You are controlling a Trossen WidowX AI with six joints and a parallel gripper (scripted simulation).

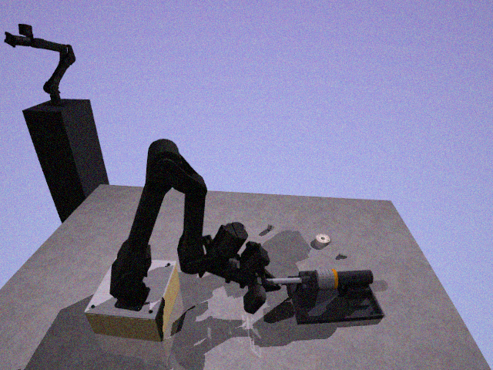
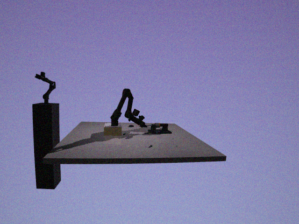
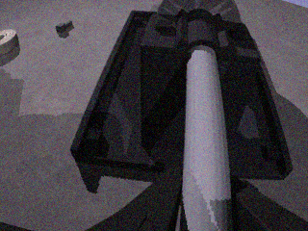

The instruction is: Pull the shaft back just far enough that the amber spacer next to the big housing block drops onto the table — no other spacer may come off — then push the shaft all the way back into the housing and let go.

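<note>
The grey shaft lies 60 mm ahead of my gripper tip, 20 mm above it and 10 mm to the left of it. The rest, counted from my gripper tip: amber spacer: 140 mm ahead, 30 mm to the left, 20 mm above; grey spacer: 110 mm ahead, 20 mm to the left, 20 mm above; white ring: 270 mm to the left, 140 mm ahead, 50 mm below.
</note>
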